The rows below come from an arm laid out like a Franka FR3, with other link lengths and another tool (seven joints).
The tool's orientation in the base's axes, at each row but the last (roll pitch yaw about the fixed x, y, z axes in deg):
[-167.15 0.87 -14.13]
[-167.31 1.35 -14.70]
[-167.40 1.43 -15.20]
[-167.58 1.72 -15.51]
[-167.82 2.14 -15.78]
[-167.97 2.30 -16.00]
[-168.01 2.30 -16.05]
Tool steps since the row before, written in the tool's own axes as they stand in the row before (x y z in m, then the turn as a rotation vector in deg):
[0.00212 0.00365 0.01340 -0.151 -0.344 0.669]
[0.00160 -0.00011 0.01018 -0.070 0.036 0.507]
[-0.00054 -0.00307 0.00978 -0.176 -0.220 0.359]
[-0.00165 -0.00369 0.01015 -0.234 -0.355 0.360]
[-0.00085 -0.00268 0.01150 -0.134 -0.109 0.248]
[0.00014 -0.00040 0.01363 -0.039 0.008 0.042]
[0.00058 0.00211 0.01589 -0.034 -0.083 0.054]
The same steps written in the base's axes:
[0.00171 -0.00103 -0.01391 -0.037 0.509 -0.573]
[0.00192 0.00192 -0.00994 -0.060 0.095 -0.501]
[0.00061 0.00515 -0.00886 -0.100 0.331 -0.298]
[-0.00031 0.00609 -0.00907 -0.120 0.473 -0.268]
[0.00017 0.00520 -0.01064 -0.094 0.192 -0.214]
[0.00051 0.00321 -0.01324 -0.039 0.012 -0.041]
[0.00028 0.00121 -0.01599 -0.008 0.099 -0.034]

